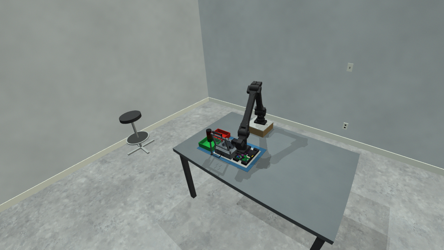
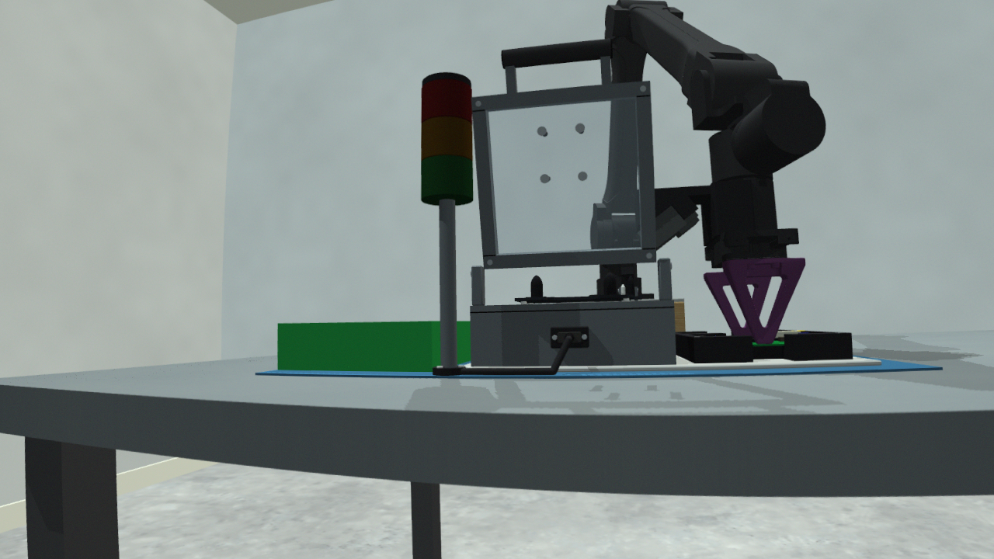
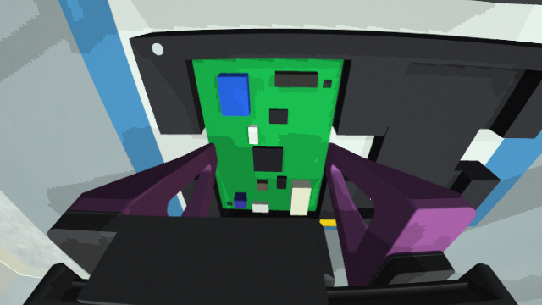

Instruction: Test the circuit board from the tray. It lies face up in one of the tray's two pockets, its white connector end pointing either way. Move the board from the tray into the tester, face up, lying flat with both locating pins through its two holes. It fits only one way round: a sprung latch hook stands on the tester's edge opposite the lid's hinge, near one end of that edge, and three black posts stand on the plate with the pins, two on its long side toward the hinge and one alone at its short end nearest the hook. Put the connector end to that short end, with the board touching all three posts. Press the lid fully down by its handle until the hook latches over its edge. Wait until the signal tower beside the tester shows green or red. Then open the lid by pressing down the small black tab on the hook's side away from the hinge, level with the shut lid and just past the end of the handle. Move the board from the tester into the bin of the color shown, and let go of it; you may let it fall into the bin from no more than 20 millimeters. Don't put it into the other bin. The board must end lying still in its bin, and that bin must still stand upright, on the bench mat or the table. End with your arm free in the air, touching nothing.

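Now: the green circuit board 1 cm below my hand. Also, from my hand: black tester plate 16 cm to the right, 5 cm behind, 4 cm above; then black latch hook 11 cm behind, 10 cm to the right, 6 cm above; then clear lid 18 cm to the right, 16 cm above, 6 cm ahead.
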